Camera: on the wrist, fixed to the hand. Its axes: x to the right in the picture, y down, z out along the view.
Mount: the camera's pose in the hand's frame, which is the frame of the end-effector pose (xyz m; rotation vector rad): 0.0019 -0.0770 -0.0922 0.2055 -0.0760 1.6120
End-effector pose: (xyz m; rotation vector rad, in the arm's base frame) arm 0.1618 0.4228 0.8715 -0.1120 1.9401 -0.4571
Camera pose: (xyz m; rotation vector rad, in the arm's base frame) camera 0.0676 0.3756 0.9292 1.4219 1.3273 0.4381
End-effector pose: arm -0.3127 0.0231 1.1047 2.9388 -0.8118 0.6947
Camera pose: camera -0.3116 0.1007 1.1964 -1.2713 2.2731 -0.4079
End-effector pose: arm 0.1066 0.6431 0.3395 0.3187 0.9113 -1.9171
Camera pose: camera 0.0265 0.7278 0.3105 0.7786 0.1537 -0.4858
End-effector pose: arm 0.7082 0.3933 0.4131 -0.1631 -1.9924 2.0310
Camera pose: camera 0.7421 0.4823 0.4863 1.2489 0.9365 -1.6360
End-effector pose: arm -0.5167 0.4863 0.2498 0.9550 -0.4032 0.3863
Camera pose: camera -0.4630 0.5241 0.1492 0.6515 -1.1869 1.8704
